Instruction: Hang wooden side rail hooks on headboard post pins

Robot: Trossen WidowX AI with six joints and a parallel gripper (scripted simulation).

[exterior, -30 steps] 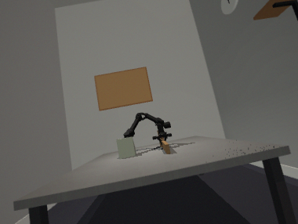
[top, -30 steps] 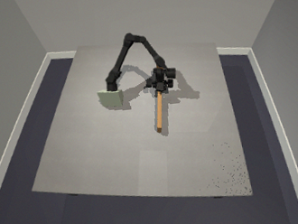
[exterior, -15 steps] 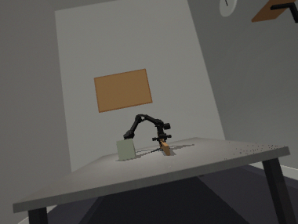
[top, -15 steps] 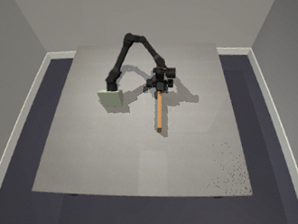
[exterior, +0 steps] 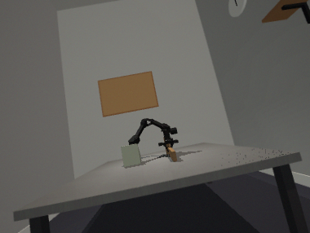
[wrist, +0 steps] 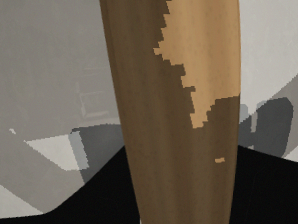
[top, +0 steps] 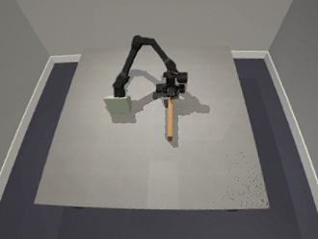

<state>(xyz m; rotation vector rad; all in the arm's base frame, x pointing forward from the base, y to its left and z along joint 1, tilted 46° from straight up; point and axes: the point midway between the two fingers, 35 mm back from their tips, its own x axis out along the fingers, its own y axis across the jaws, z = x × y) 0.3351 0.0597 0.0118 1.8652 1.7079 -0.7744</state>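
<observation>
Now: the wooden headboard post 1 cm ahead of my gripper tip, 15 cm to the left of it and 5 cm above it.
</observation>
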